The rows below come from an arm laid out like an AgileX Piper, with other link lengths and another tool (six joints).
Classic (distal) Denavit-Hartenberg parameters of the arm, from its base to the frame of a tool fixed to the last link. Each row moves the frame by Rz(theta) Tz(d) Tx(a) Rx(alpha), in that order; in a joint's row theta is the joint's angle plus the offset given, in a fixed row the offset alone. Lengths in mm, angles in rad.
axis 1: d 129.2, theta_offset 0, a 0, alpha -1.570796
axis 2: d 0, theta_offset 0.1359, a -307.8, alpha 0
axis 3: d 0, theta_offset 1.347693, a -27.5, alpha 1.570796
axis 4: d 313.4, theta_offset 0, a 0, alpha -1.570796
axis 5: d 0, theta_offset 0, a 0, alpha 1.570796
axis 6: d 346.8, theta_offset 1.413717, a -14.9, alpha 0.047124
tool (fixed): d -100.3, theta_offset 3.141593, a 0, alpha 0
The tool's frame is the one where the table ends.
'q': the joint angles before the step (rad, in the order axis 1, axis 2, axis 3, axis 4, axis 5, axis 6). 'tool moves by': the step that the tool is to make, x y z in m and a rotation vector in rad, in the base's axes. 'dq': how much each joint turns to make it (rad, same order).
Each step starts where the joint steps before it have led.
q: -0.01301, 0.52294, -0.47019, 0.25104, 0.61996, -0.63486
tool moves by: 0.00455, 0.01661, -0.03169, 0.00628, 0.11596, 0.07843
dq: 0.00000, 0.10145, 0.00000, 0.09870, 0.03725, -0.11850
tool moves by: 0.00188, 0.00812, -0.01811, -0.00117, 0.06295, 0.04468
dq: -0.00005, 0.06225, 0.00000, 0.04589, 0.01679, -0.06643
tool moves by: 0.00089, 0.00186, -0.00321, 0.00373, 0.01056, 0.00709
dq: 0.00009, 0.01377, -0.00001, 0.01271, 0.00000, -0.01293
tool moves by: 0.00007, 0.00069, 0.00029, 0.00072, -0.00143, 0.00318
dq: -0.00003, 0.00001, 0.00002, 0.00477, -0.00002, -0.00575
